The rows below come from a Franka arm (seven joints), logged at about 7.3 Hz.
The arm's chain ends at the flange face. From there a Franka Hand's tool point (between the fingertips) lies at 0.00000 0.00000 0.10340 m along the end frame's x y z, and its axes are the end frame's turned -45 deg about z.
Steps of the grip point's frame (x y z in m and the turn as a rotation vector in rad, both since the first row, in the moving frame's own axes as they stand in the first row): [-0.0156, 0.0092, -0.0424, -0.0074, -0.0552, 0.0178]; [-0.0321, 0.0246, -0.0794, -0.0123, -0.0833, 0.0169]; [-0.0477, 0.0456, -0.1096, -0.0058, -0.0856, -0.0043]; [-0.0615, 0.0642, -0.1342, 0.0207, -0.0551, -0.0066]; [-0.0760, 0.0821, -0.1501, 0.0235, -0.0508, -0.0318]
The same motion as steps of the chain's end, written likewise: [-0.0010, 0.0130, -0.0422, -0.0443, -0.0338, 0.0178]; [-0.0001, 0.0332, -0.0790, -0.0676, -0.0502, 0.0169]; [0.0043, 0.0593, -0.1092, -0.0646, -0.0564, -0.0043]; [0.0074, 0.0864, -0.1340, -0.0243, -0.0536, -0.0066]; [0.0097, 0.1097, -0.1499, -0.0193, -0.0525, -0.0318]
